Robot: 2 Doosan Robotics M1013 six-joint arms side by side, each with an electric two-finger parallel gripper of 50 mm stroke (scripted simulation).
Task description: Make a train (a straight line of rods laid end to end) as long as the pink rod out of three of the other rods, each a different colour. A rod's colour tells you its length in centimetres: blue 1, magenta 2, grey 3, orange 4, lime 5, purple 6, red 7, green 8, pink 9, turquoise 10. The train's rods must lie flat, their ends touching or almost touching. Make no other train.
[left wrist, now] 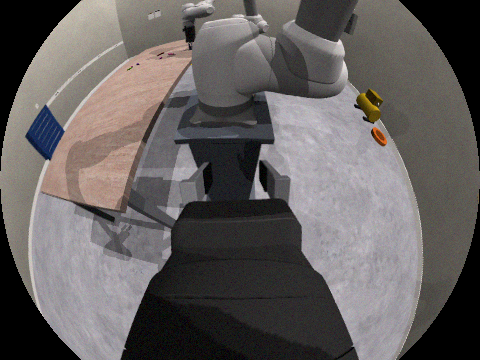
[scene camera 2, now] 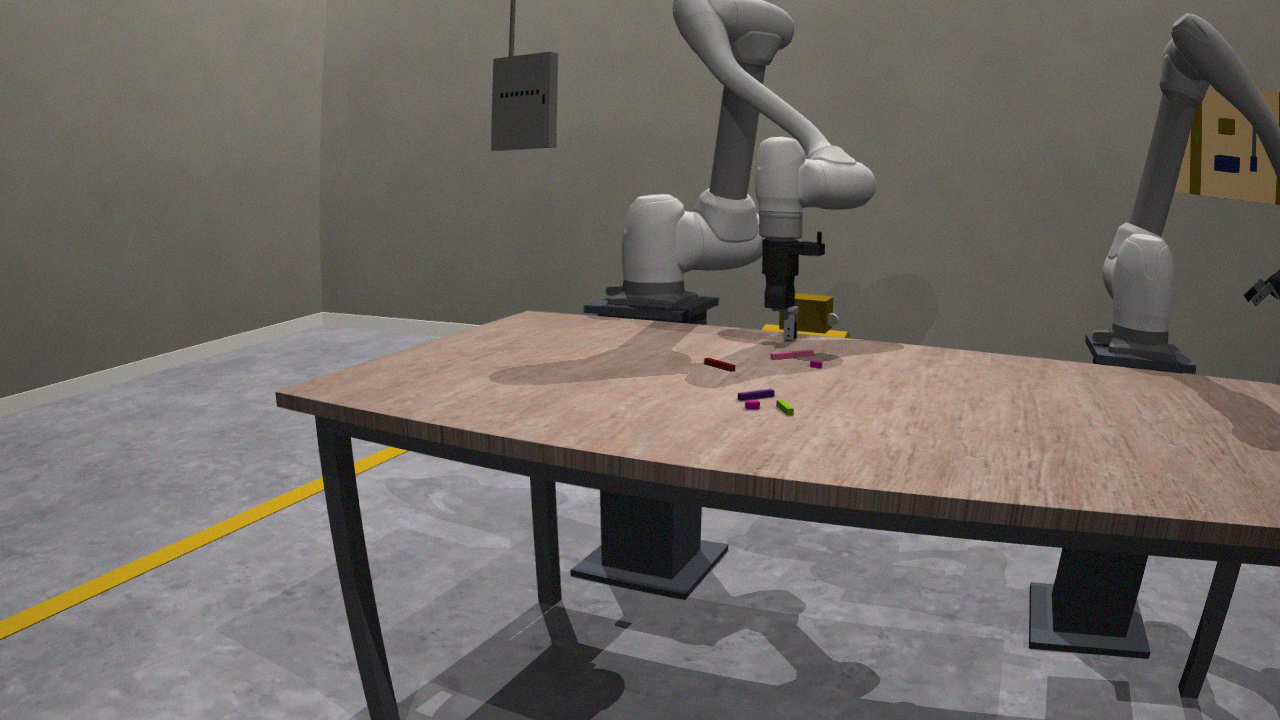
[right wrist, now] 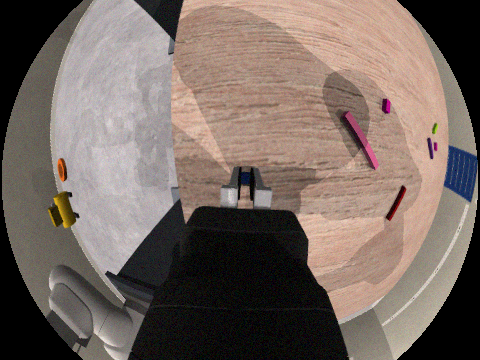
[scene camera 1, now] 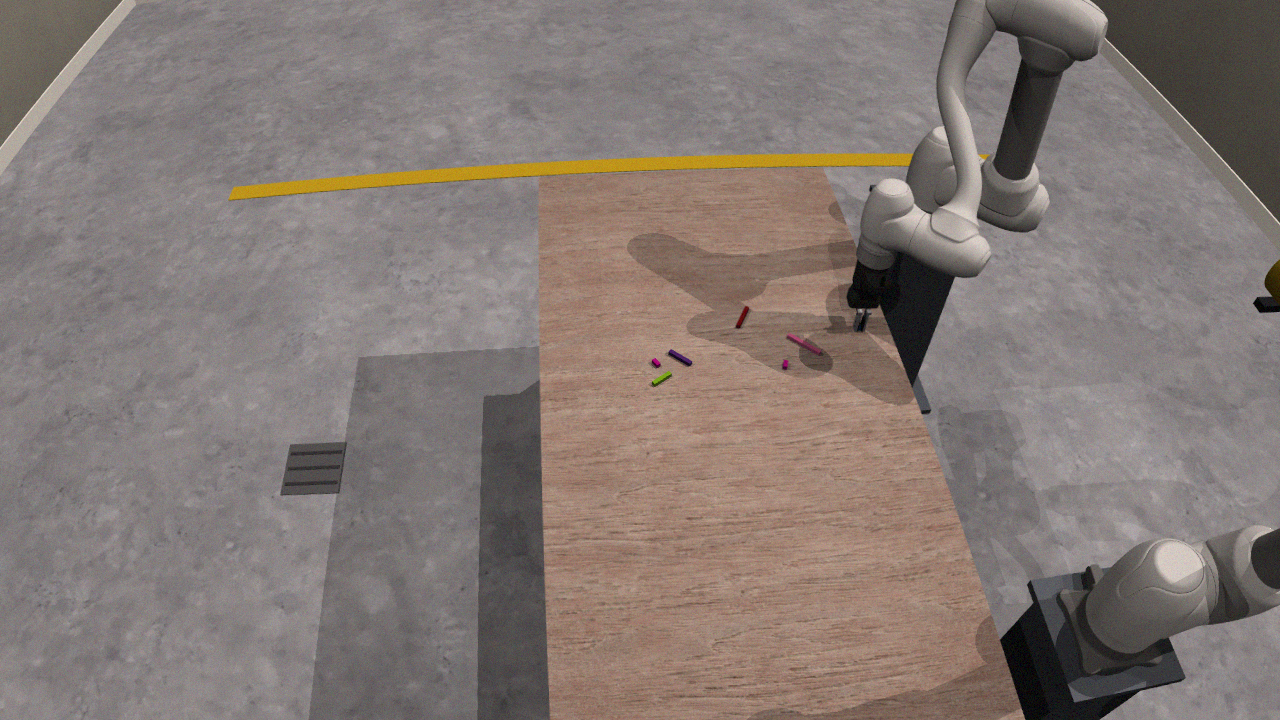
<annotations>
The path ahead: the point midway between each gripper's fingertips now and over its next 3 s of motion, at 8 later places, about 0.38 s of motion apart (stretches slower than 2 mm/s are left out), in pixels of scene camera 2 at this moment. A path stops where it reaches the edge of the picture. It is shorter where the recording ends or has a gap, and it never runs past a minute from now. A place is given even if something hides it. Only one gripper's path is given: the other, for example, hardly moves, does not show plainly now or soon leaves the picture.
The right gripper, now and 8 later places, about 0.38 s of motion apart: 790, 339; 790, 332; 791, 304; 791, 290; 805, 291; 835, 297; 864, 310; 872, 314; 872, 318
</annotations>
